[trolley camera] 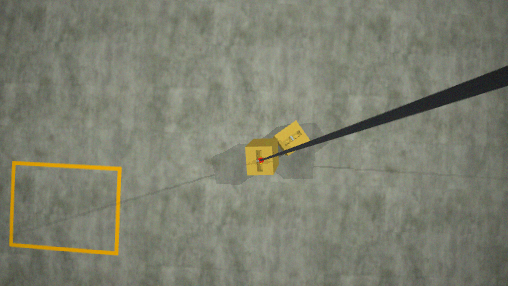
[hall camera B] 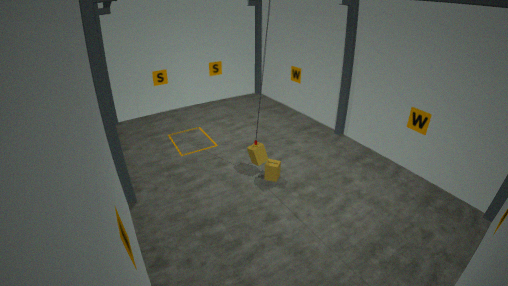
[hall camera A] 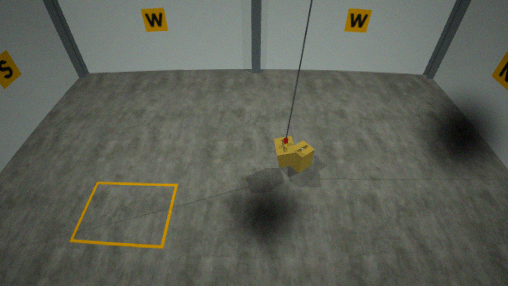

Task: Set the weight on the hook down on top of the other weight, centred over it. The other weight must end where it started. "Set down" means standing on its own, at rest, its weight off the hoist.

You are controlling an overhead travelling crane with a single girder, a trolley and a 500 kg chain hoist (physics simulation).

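The hook (hall camera A: 285, 140) (hall camera B: 255, 142) (trolley camera: 260, 160), with its red part at the end of the slanting chain, is engaged on a yellow weight (hall camera A: 286, 159) (hall camera B: 257, 155) (trolley camera: 252, 168). This weight hangs above the floor and is tilted, seen clearly in the hall camera B view. The other yellow weight (hall camera A: 301, 161) (hall camera B: 272, 173) (trolley camera: 284, 137) stands on the floor, turned at an angle to it. The hung weight is off to its side, to the left in all three views, and not over its top. Their edges meet or overlap in the views; whether they touch I cannot tell.
A yellow outlined square (hall camera A: 137, 184) (hall camera B: 199, 150) (trolley camera: 66, 165) is marked on the floor to the left of both weights. Grey shadows lie beside the weights. Two dark blurred patches show in the hall camera A view. Walls with lettered signs and grey columns surround the floor.
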